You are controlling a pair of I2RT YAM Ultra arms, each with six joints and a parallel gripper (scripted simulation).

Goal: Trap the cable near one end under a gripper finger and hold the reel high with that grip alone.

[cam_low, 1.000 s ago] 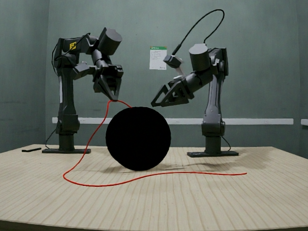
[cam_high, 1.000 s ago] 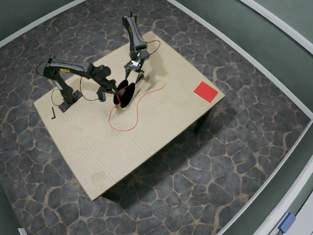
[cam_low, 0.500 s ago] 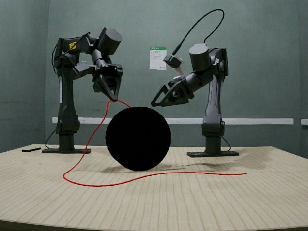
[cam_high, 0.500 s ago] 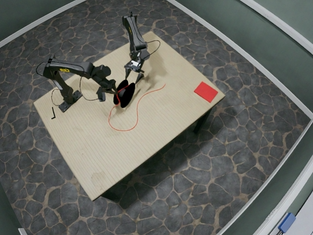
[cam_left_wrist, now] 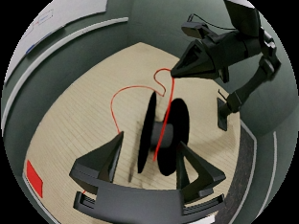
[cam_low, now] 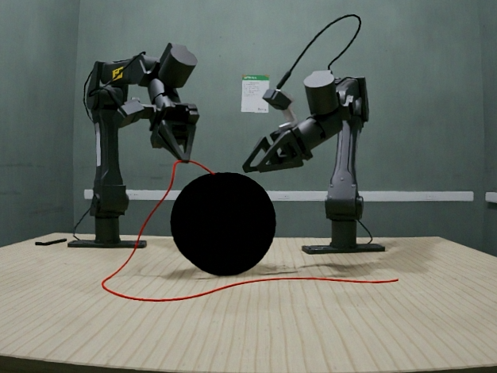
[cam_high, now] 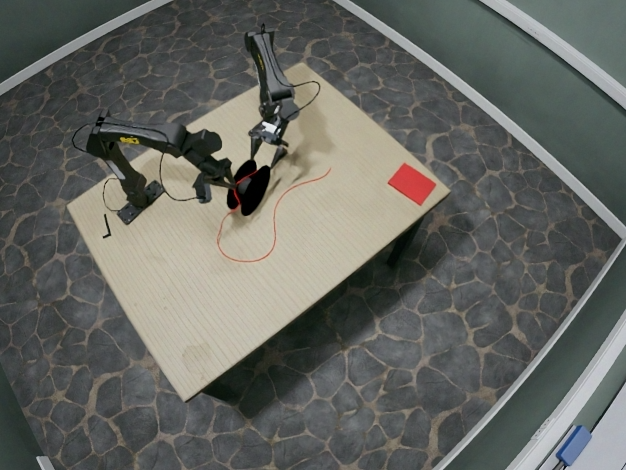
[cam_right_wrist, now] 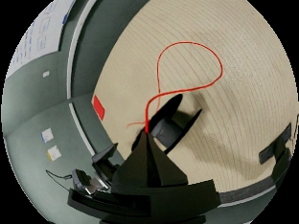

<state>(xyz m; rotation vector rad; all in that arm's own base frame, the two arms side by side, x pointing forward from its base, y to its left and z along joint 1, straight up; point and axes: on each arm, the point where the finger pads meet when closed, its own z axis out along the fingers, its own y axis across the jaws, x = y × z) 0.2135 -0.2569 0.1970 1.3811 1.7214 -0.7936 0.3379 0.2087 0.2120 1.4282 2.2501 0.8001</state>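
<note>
Now: left hand 100 mm above the black reel, 60 mm to the left of it and 10 mm past it. From my left hand the other things lie so: flat red square (460 mm to the left, 290 mm ahead, 190 mm below); then small black hex key (560 mm to the right, 240 mm behind, 190 mm below).
Right now my right hand is 120 mm above the black reel, 70 mm to the right of it and 40 mm past it. From my right hand the other things lie so: flat red square: 580 mm to the left, 260 mm ahead, 210 mm below; small black hex key: 430 mm to the right, 270 mm behind, 210 mm below.
</note>
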